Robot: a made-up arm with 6 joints.
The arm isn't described. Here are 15 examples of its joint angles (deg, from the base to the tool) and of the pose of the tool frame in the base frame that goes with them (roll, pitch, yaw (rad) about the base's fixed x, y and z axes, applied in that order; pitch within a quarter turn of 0, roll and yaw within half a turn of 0; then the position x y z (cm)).
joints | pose
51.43 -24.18 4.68 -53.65 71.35 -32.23 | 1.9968 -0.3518 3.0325 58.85 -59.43 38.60
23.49 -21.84 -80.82 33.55 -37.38 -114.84 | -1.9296 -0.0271 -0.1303 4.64 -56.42 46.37
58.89 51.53 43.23 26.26 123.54 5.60 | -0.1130 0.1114 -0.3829 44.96 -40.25 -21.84
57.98 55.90 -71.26 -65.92 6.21 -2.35 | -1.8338 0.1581 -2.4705 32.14 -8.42 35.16
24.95 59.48 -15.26 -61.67 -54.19 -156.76 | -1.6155 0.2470 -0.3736 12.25 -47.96 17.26
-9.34 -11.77 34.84 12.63 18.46 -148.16 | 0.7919 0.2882 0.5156 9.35 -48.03 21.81
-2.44 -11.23 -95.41 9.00 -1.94 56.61 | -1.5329 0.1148 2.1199 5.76 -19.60 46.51
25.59 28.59 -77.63 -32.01 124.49 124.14 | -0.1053 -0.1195 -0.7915 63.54 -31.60 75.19
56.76 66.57 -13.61 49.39 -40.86 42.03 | 2.4897 -0.9211 -0.5428 46.57 -53.40 45.08
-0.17 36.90 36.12 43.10 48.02 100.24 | 1.1366 0.1085 -0.3092 23.96 -53.14 18.98
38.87 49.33 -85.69 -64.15 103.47 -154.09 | -0.2368 0.8322 -0.5580 52.42 -4.80 70.63
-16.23 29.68 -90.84 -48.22 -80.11 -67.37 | -1.6279 -1.0779 -1.2889 5.95 -59.85 44.46
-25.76 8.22 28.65 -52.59 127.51 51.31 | -0.0802 0.2508 -2.8161 -18.04 -66.59 -10.45
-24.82 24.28 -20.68 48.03 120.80 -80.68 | -3.0142 -0.9350 2.1894 36.59 -65.62 19.94
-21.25 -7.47 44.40 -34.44 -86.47 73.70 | -2.8010 -0.4615 1.9491 17.80 -12.95 -4.93
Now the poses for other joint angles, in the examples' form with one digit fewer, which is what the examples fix.
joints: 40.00 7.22 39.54 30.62 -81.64 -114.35
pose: -0.191 -0.102 0.819 11.9 -38.4 -16.1
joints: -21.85 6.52 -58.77 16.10 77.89 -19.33
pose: -2.679 -0.604 2.140 35.8 -44.9 66.3
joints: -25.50 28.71 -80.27 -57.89 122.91 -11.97
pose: 2.836 -0.396 1.547 25.2 -50.6 88.8
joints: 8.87 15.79 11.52 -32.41 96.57 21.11
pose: 0.456 -0.845 -1.882 33.9 -83.9 19.8
